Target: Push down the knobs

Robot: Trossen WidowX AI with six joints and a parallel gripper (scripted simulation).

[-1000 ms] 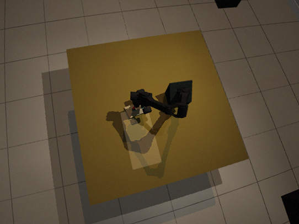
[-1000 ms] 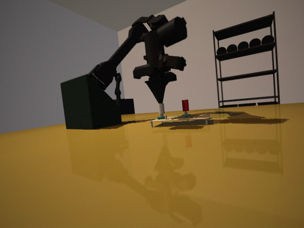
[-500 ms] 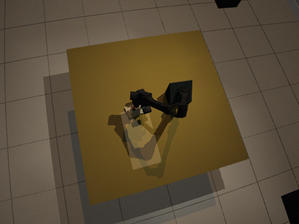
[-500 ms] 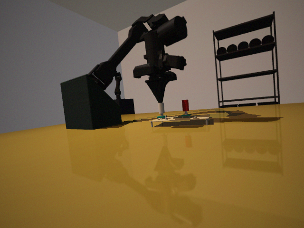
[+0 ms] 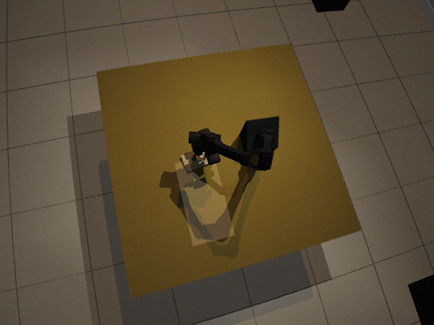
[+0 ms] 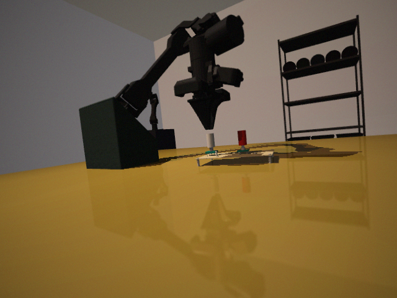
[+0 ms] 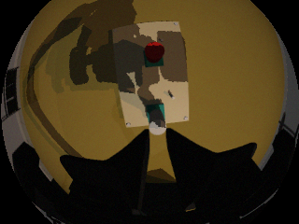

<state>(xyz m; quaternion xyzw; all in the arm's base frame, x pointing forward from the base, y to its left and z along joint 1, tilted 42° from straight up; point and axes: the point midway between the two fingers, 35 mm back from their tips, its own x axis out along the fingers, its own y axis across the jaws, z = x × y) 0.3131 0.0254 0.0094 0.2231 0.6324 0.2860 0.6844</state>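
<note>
The white knob lies 30 mm below my gripper tip. From my gripper tip the other things lie so: red knob 80 mm ahead, 10 mm to the left, 30 mm below.
</note>
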